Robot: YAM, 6 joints.
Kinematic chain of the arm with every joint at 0, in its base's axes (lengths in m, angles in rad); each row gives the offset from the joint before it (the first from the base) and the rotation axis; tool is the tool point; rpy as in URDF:
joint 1: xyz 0 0 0.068 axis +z
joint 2: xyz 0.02 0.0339 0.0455 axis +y
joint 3: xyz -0.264 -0.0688 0 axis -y
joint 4: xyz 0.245 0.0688 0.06 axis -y
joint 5: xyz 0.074 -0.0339 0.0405 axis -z
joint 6: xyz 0.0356 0 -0.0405 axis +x
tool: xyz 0 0 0 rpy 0 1.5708 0
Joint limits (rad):
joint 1: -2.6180..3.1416
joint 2: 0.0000..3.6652
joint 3: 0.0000..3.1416
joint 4: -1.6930..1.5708
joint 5: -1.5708..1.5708
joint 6: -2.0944..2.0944
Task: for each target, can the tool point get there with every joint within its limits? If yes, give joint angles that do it. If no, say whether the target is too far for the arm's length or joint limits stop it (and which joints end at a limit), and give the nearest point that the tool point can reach.
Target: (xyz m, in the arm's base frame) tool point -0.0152 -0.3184 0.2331
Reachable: yes | joints -1.6595 1.8422 1.4825 -1.4244 -0.3745 -0.5206
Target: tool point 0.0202 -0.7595 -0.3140
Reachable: no: too far | nearest point 0.0149 -0.5617 -0.1996 | short by 0.229 m
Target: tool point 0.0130 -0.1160 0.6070
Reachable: yes | joints 1.9686 0.8109 1.7297 1.2763 -1.1825 0.8646
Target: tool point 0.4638 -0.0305 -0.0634
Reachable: yes | joints -0.0335 3.0732 2.4208 -1.4078 0.4329 -1.3055
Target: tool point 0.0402 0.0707 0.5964
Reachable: yes | joints 1.4647 0.9485 1.5739 0.4134 1.1506 1.2797
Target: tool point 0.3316 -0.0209 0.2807
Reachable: yes | joints -0.1572 1.6794 1.4019 -0.9554 -1.0749 -0.2441
